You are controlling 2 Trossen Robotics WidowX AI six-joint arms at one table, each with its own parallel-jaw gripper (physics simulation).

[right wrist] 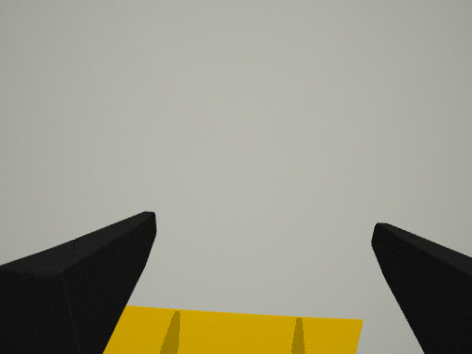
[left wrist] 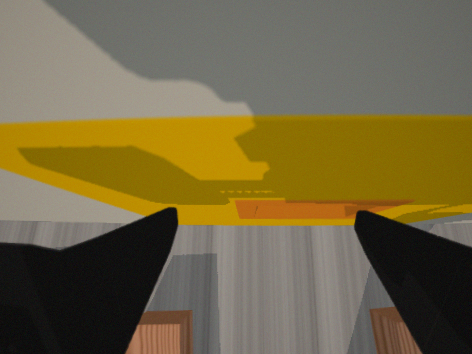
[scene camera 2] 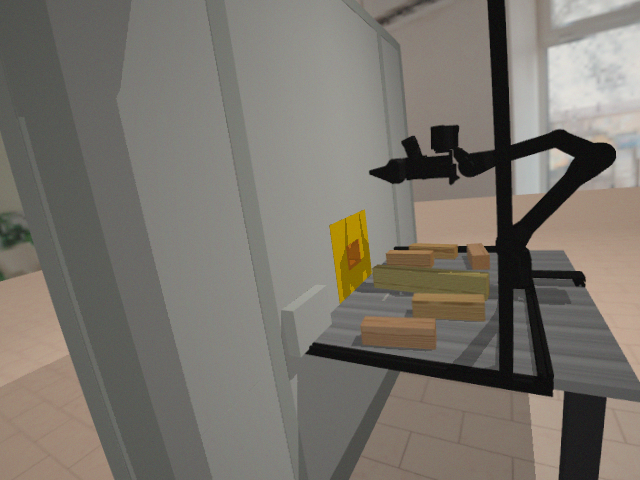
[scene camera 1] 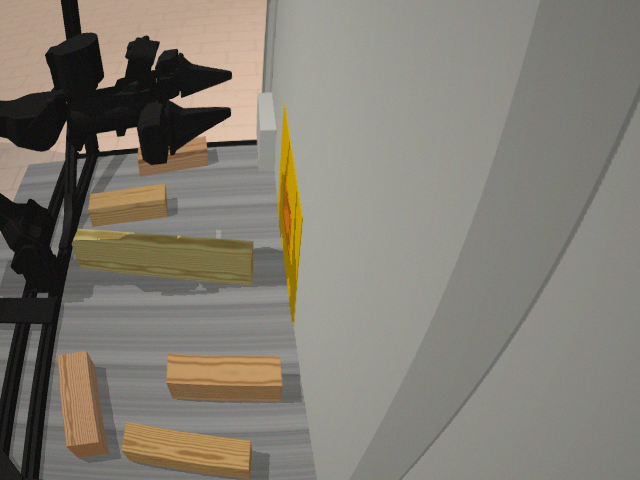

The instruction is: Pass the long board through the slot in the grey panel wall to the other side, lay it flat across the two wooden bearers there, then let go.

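Places are measured from the left arm's base along level axes (x back, y right, z up), in centimetres.
Pixels of known places: left gripper, fingertip midpoint: [left wrist: 265, 217]; right gripper, fingertip midpoint: [right wrist: 264, 228] [scene camera 2: 374, 171] [scene camera 1: 231, 92]; right arm's base, link origin: [scene camera 2: 517, 284] [scene camera 1: 44, 278].
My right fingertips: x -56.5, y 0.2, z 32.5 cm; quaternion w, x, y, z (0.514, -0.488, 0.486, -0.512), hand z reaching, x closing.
Ahead of a thing's pixels: the offset from my right fingertips to its top centre. "spot": to the spot under its first point.
The long olive board {dz -28.2, dx -12.8, dy +3.0 cm} [scene camera 1: 165, 258] [scene camera 2: 429, 280] lies flat on the striped table, pointing toward the slot [scene camera 1: 287, 211] [scene camera 2: 353, 254] [left wrist: 290, 209], an orange-lined opening in the grey panel wall [scene camera 1: 413, 155] [scene camera 2: 310, 129] [left wrist: 350, 60] [right wrist: 250, 125]. Its near end is a little short of the wall. My right gripper [scene camera 1: 230, 93] [scene camera 2: 370, 172] [right wrist: 264, 228] is open and empty, high above the table, facing the wall. My left gripper [left wrist: 265, 217] is open and empty across the wall, above and between two reddish wooden bearers, one bearer {spot: dz -29.8, dx +23.6, dy -8.3 cm} [left wrist: 160, 340] at lower left and one bearer {spot: dz -31.0, dx +22.9, dy +11.8 cm} [left wrist: 390, 330] at lower right, partly hidden by the fingers.
A yellow square [scene camera 1: 286, 136] [scene camera 2: 338, 242] [left wrist: 325, 160] [right wrist: 235, 330] surrounds the slot. Several shorter wood blocks, such as one block {dz -29.4, dx -2.6, dy -19.5 cm} [scene camera 1: 224, 377] and another block {dz -30.0, dx -20.3, dy +16.7 cm} [scene camera 2: 448, 307], lie on both sides of the board. A pale grey block [scene camera 1: 266, 139] [scene camera 2: 308, 320] sits against the wall. A black frame post [scene camera 2: 501, 103] rises beside the right arm.
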